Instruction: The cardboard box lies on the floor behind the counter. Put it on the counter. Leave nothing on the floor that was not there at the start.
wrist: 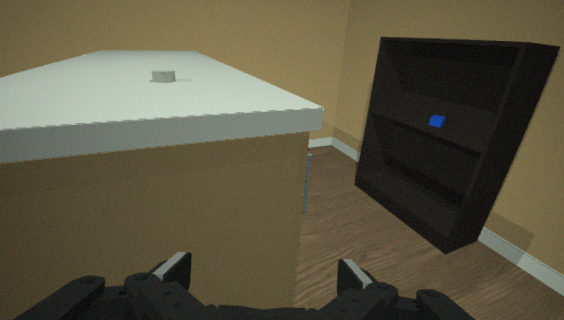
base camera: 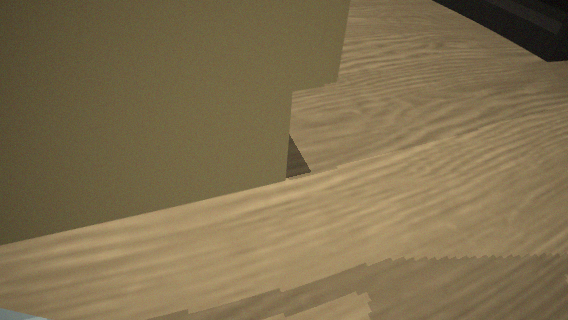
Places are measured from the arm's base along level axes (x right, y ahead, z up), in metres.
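Pixels of known places: gripper, fingertip midpoint: (wrist: 264, 272).
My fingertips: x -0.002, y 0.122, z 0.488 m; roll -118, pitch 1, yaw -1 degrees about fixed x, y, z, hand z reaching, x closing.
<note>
For each thing: its middle in the pictures, then the offset to it from my fingertips. Level surfaces: height alone.
- small grey round object, body centre: (wrist: 163, 75) dx -0.254, dy +0.521, dz +0.038 m
- blue block, body centre: (wrist: 437, 120) dx +0.938, dy +1.306, dz -0.250 m
- Wood floor, surface height: dz -0.884 m
The counter (base camera: 150, 100) (wrist: 150, 215) has a tan end panel and a white top. In the wrist view it fills the left and middle, and in the base camera view its panel stands at the left on the wood floor. My gripper (wrist: 264, 272) is open and empty, in front of the counter's end panel near its right edge and lower than the top. The cardboard box does not show in either view; the floor behind the counter is hidden by it.
A small grey round object (wrist: 163, 76) sits on the counter top. A dark shelf unit (wrist: 517, 145) stands to the right against the wall, with a blue block (wrist: 437, 121) on a shelf. A thin grey edge (wrist: 307, 185) sticks out past the counter's right side. Wood floor (wrist: 340, 225) lies between counter and shelf.
</note>
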